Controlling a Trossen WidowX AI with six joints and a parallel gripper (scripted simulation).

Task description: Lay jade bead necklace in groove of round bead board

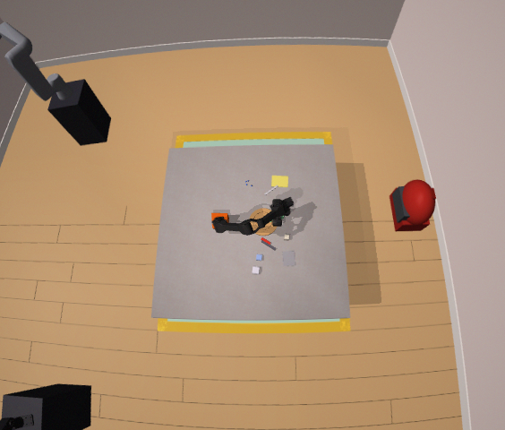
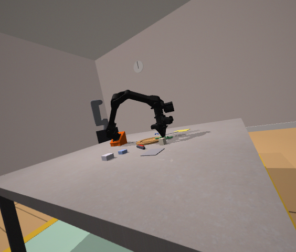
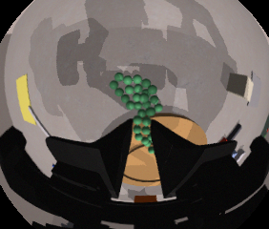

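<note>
Now: the round wooden bead board 100 mm behind my gripper tip, 20 mm to the right of it and 10 mm below it. Round my gripper tip: beige cube (150 mm to the right, 50 mm ahead); then red-handled tool (180 mm to the right, 80 mm behind, 10 mm below); then yellow sheet (280 mm to the left, 50 mm ahead, 10 mm below).
</note>
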